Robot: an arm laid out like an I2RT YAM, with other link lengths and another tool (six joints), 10 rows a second.
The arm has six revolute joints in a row. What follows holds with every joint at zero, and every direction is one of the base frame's. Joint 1 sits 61.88 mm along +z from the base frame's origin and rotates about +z. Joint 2 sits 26.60 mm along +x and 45.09 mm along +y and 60.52 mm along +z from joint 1 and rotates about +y. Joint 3 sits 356.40 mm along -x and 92.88 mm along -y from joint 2 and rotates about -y. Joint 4 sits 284.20 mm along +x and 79.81 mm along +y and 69.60 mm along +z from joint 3 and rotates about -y. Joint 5 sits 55.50 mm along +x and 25.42 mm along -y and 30.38 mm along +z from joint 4 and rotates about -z. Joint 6 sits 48.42 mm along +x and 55.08 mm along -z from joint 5 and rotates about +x. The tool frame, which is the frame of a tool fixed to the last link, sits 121.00 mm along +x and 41.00 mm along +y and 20.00 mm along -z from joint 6; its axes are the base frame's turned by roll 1.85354, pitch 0.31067 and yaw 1.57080 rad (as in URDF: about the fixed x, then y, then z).
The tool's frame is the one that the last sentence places.
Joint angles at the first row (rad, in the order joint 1, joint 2, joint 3, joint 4, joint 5, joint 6):
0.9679, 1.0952, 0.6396, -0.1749, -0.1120, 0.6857
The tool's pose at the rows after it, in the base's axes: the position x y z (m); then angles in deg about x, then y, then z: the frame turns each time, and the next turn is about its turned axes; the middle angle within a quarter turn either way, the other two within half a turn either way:
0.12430 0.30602 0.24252 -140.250 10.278 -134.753
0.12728 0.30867 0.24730 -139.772 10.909 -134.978
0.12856 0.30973 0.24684 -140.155 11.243 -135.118
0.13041 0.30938 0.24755 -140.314 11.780 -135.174
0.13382 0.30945 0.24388 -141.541 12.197 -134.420
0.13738 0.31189 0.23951 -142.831 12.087 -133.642
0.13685 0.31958 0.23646 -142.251 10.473 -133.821
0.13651 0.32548 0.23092 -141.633 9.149 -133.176
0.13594 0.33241 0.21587 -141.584 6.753 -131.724
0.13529 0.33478 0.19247 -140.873 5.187 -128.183
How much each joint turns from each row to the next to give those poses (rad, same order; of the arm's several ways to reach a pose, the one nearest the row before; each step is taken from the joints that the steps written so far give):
0.0062, 0.0077, 0.0169, 0.0062, 0.0031, 0.0000
0.0000, 0.0046, 0.0123, 0.0045, 0.0061, -0.0015
0.0030, 0.0061, 0.0046, -0.0015, 0.0092, -0.0046
-0.0015, 0.0001, 0.0031, -0.0015, 0.0077, -0.0046
0.0000, 0.0122, 0.0046, -0.0092, 0.0168, 0.0015
0.0000, 0.0229, 0.0091, -0.0076, 0.0093, 0.0030
0.0000, 0.0292, 0.0016, 0.0243, -0.0291, 0.0061
0.0015, 0.0245, -0.0106, 0.0338, -0.0199, 0.0200
-0.0015, 0.0460, -0.0245, 0.0505, -0.0322, 0.0291
0.0031, 0.0414, -0.0673, 0.1010, -0.0108, 0.0688

